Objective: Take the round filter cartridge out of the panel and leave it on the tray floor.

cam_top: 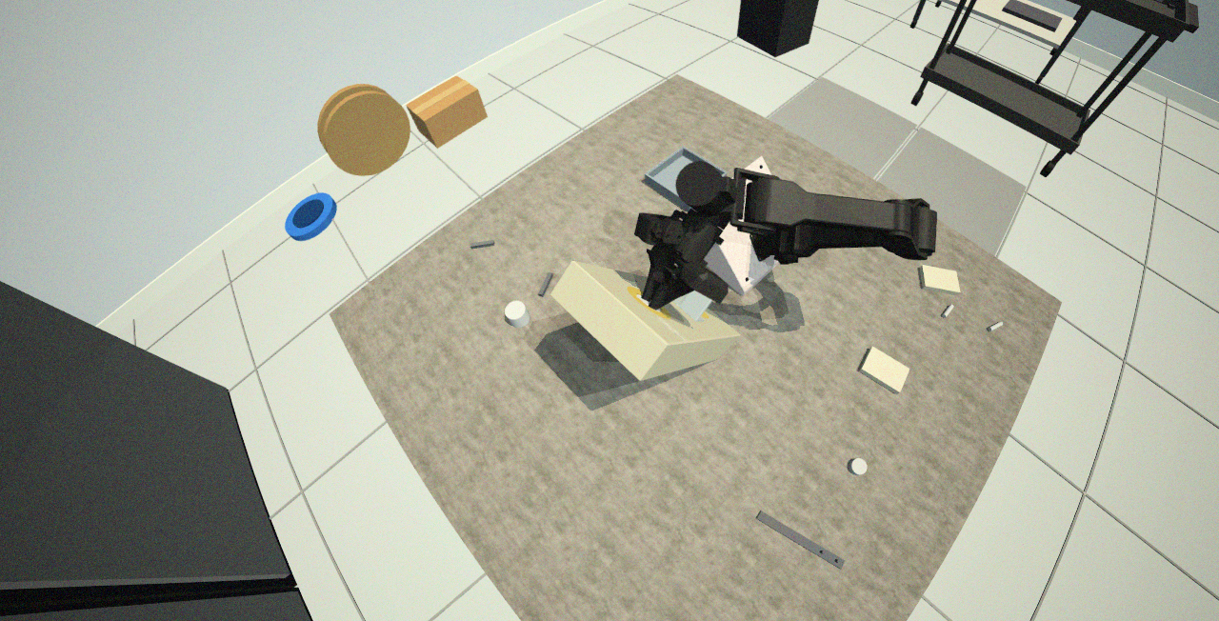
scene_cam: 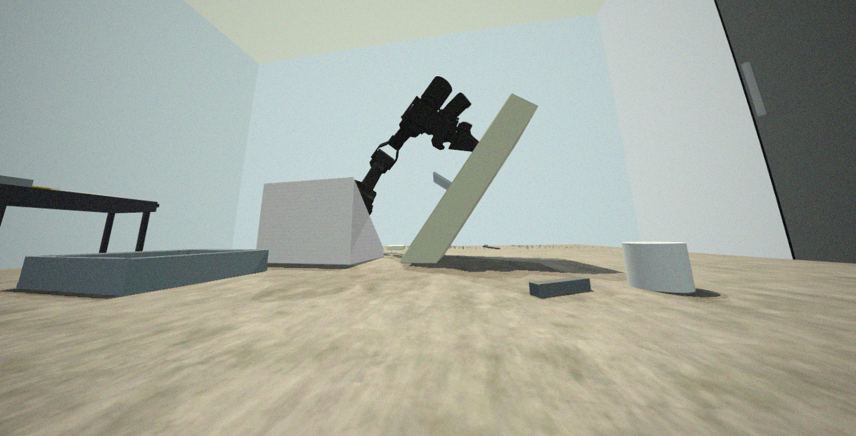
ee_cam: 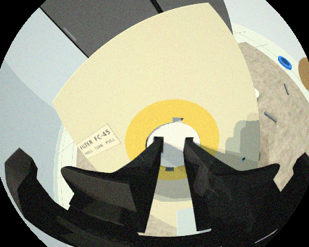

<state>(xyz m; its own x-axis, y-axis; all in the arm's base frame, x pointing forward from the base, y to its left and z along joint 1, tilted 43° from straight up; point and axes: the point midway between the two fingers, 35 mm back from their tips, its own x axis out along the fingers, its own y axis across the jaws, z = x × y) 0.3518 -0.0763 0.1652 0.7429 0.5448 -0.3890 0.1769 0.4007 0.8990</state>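
Right now the white round filter cartridge is 10 mm ahead of my gripper tip and 10 mm below it. From my gripper tip the other things lie so: grey-blue tray (380 mm behind, 350 mm to the right, 240 mm below); then cream service panel (40 mm behind, 10 mm to the right, 80 mm below).
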